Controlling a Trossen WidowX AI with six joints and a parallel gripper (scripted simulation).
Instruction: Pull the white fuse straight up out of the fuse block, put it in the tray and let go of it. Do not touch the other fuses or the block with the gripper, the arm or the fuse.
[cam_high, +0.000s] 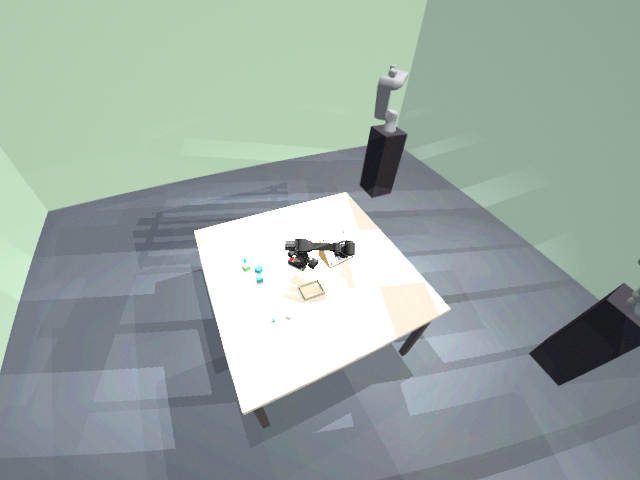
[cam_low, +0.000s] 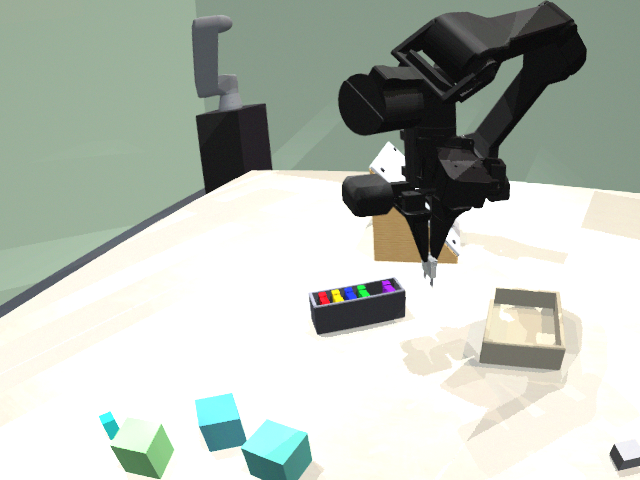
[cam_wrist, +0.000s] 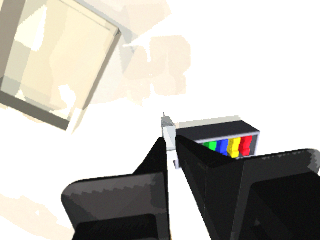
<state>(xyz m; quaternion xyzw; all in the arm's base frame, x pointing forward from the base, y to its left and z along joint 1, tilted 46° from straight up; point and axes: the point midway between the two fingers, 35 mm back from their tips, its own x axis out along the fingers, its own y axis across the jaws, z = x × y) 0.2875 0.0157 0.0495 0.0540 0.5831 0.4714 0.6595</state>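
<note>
Right now my gripper tip is 1 cm past the beige tray, 13 cm to the right of it and 9 cm above it. Round my gripper tip: small grey cube: 19 cm ahead, 24 cm to the left, 9 cm below; then white fuse: 1 cm below.
</note>
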